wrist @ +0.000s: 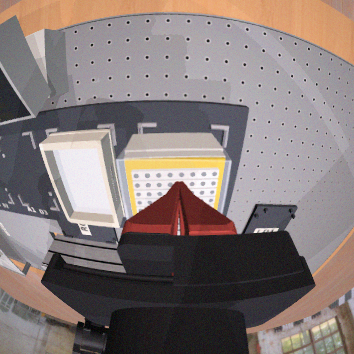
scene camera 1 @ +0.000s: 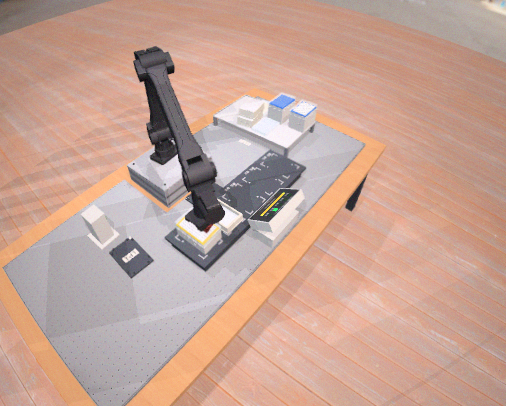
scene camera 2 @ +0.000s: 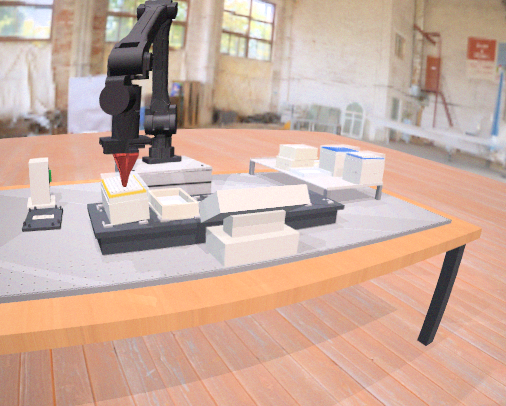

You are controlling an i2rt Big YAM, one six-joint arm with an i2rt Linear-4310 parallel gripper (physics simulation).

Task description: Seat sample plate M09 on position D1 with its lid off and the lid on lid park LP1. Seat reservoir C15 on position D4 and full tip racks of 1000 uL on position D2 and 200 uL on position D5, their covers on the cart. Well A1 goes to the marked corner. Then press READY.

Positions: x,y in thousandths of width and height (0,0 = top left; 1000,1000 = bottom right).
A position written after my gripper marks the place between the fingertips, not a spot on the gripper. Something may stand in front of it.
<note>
In view: my gripper (scene camera 2: 246,459), a one-well reservoir (scene camera 2: 345,504), a LP1 pad (wrist: 747,614) and an RG pad (wrist: 304,662).
The one-well reservoir also shows in the wrist view (wrist: 230,468). My gripper shows as well in the wrist view (wrist: 504,530).
</note>
